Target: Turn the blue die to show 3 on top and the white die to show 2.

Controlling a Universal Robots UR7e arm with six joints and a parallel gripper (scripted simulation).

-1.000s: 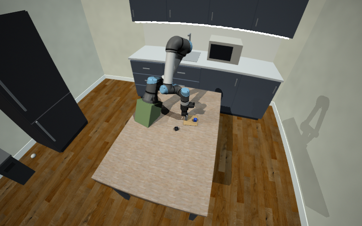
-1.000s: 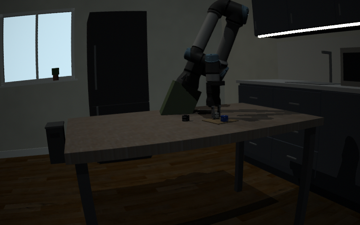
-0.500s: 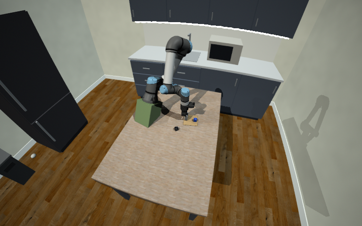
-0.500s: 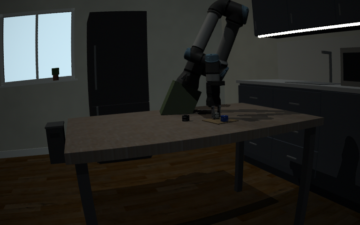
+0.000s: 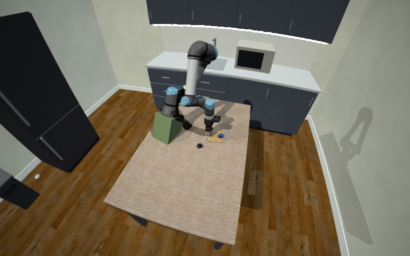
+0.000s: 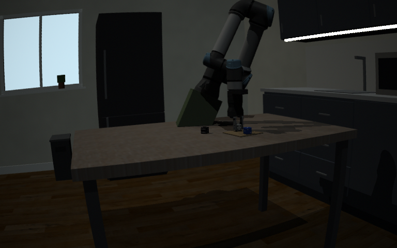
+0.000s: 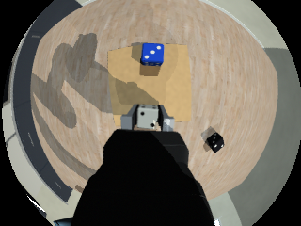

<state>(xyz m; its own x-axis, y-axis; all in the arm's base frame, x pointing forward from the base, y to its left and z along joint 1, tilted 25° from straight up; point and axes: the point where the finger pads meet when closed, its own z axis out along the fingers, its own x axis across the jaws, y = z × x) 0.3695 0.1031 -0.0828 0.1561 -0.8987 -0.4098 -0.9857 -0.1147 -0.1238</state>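
The white die is 10 mm below my hand and 10 mm behind it. Also, from my hand: black die: 160 mm to the right, 40 mm behind, 10 mm below; then blue die: 90 mm ahead, 10 mm to the left, 10 mm below; then tan mat: 40 mm ahead, 30 mm below, 10 mm to the left.
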